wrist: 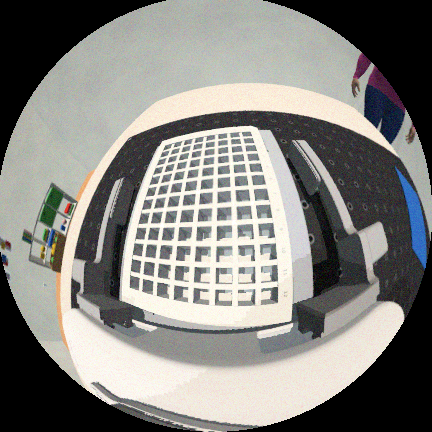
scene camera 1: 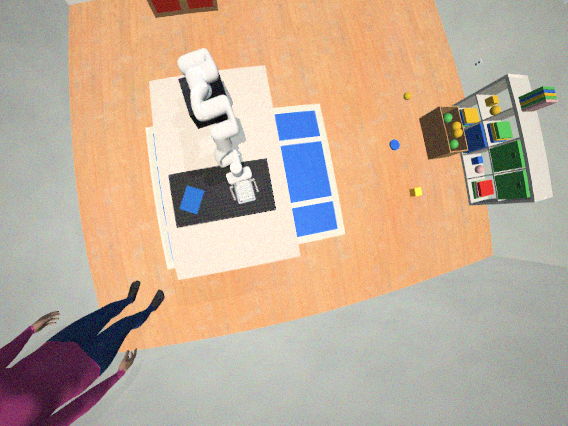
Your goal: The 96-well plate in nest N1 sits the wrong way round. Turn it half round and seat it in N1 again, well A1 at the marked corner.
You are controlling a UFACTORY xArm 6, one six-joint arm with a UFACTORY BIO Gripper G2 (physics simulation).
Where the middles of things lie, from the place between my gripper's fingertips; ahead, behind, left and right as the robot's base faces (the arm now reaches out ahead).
Scene:
Right now the light grey nest [wrist: 301,263] is 40 mm behind my hand and 10 mm below it. Round my hand: white 96-well plate [wrist: 208,243]: 40 mm behind, 10 mm above.

